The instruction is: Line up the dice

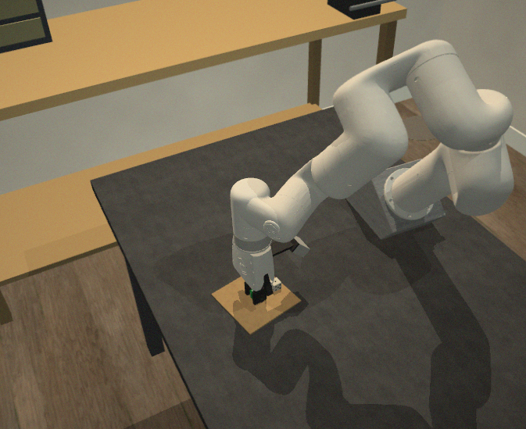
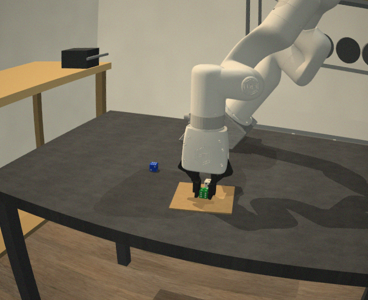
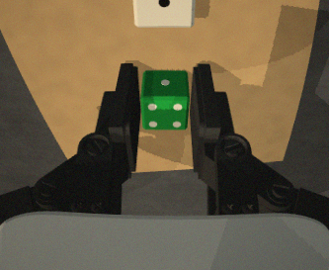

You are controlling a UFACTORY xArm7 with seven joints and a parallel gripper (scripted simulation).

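Right now the green die is 1 cm below my hand. The rest, counted from my hand: white die (5 cm behind, 1 cm to the right, 1 cm below); tan square mat (2 cm below); blue die (18 cm to the right, 10 cm behind, 2 cm below).
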